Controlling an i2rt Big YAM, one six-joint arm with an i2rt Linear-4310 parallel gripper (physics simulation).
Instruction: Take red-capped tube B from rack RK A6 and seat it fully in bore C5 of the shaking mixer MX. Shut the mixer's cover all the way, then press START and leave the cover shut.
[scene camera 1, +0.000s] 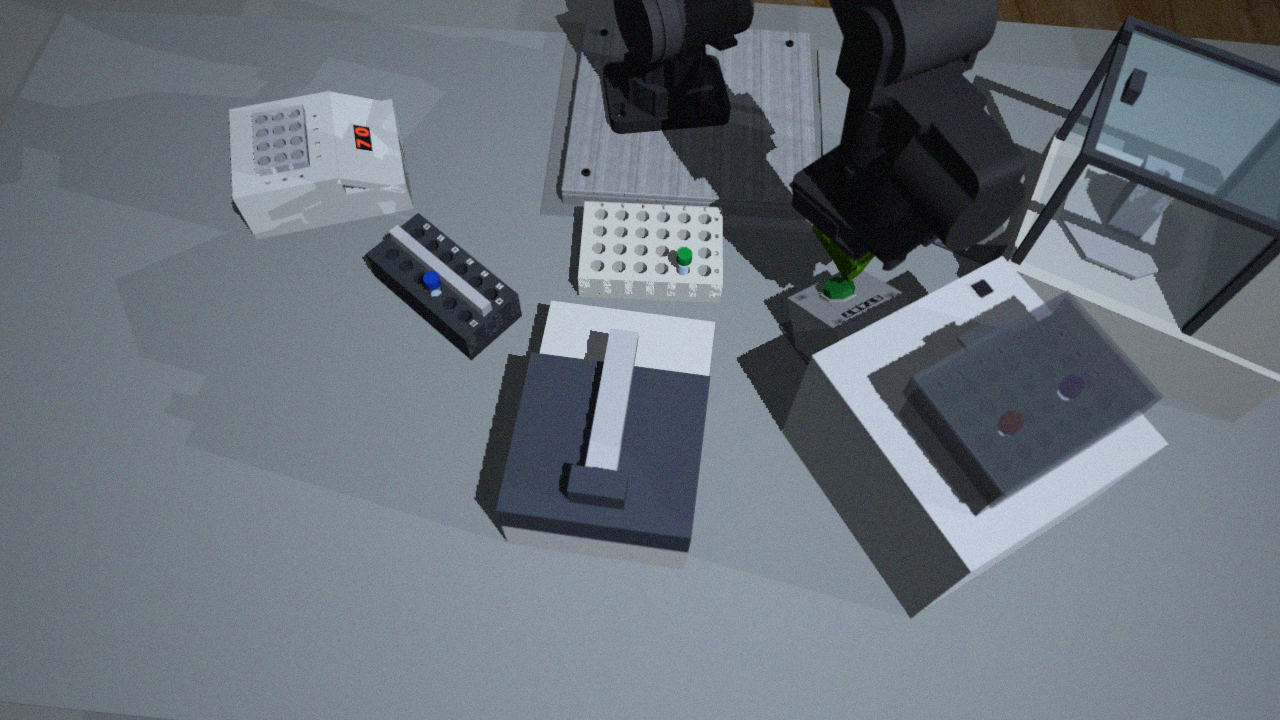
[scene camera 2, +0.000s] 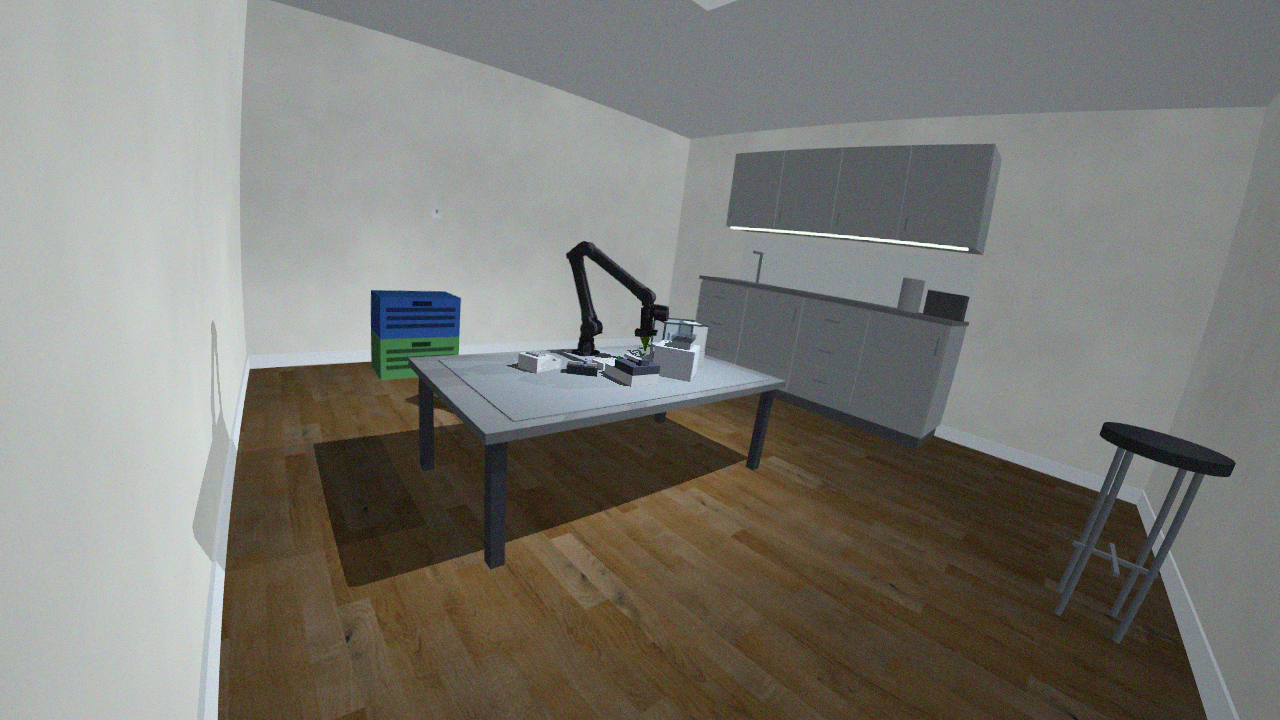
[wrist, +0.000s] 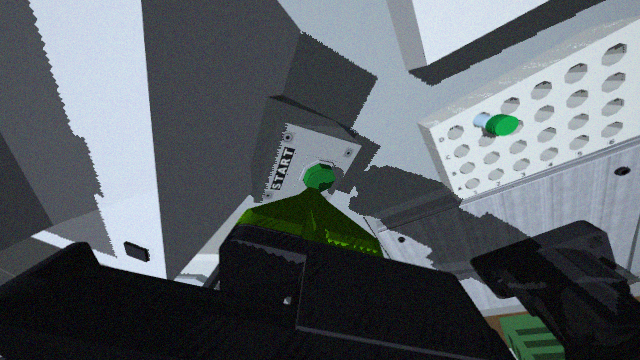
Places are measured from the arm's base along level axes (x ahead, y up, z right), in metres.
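Pixels of known places: gripper, fingertip midpoint: (scene camera 1: 851, 275) (scene camera 2: 645, 351) (wrist: 310, 194); arm's base at its link origin: (scene camera 1: 665, 99) (scene camera 2: 585, 353) (wrist: 530, 259).
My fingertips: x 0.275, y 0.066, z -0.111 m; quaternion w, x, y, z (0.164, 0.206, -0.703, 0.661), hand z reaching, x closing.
Note:
For each thing: its top centre in the pictures, then the offset to it from my fingertips. "pt": a spot on its surface instead.
- green START button at its top centre: (wrist: 316, 183) (scene camera 1: 841, 283) dz +0.007, dx +0.002, dy -0.006 m
- small grey box at a spot on its surface: (wrist: 322, 150) (scene camera 1: 821, 306) pt dz +0.026, dx +0.017, dy -0.016 m
- mixer MX at its top centre: (scene camera 1: 976, 311) (scene camera 2: 671, 332) dz -0.035, dx +0.106, dy +0.109 m
- white rack RK at its top centre: (scene camera 1: 652, 241) (wrist: 530, 131) (scene camera 2: 608, 360) dz +0.152, dx -0.089, dy -0.051 m
- green-capped tube at its top centre: (scene camera 1: 684, 253) (wrist: 506, 126) dz +0.128, dx -0.056, dy -0.027 m
- dark-lidded device at its top centre: (scene camera 1: 614, 385) (scene camera 2: 633, 355) dz +0.206, dx +0.087, dy +0.021 m
- black rack at a spot on its surface: (scene camera 1: 474, 340) pt dz +0.315, dx -0.009, dy -0.057 m
- white device at its top centre: (scene camera 1: 309, 131) (scene camera 2: 540, 351) dz +0.451, dx -0.222, dy -0.011 m
- glass-walled case at a spot on its surface: (scene camera 1: 1181, 94) pt dz -0.249, dx -0.055, dy +0.127 m
My gripper (scene camera 1: 844, 275) (scene camera 2: 644, 348) (wrist: 310, 194) is shut and empty, pointing down. Its tips are at the green START button (scene camera 1: 839, 288) (wrist: 319, 176), touching it or very close; whether it is pressed in cannot be told. The button sits on a small grey box (scene camera 1: 805, 305) (wrist: 322, 150). The mixer MX (scene camera 1: 845, 353) (scene camera 2: 677, 361) (wrist: 215, 100) stands beside it. Its translucent cover (scene camera 1: 1033, 456) lies down and looks shut. Through it show a red cap (scene camera 1: 1010, 422) and a purple cap (scene camera 1: 1071, 386); bore labels are unreadable. The white rack RK (scene camera 1: 651, 284) (wrist: 500, 187) has hole A6 empty.
A green-capped tube (scene camera 1: 683, 258) (wrist: 501, 125) stands in the rack. A dark-lidded device (scene camera 1: 546, 438) stands in front of it. A black rack (scene camera 1: 474, 340) with a blue-capped tube and a white device (scene camera 1: 331, 161) are left. A glass-walled case (scene camera 1: 1181, 94) stands behind the mixer.

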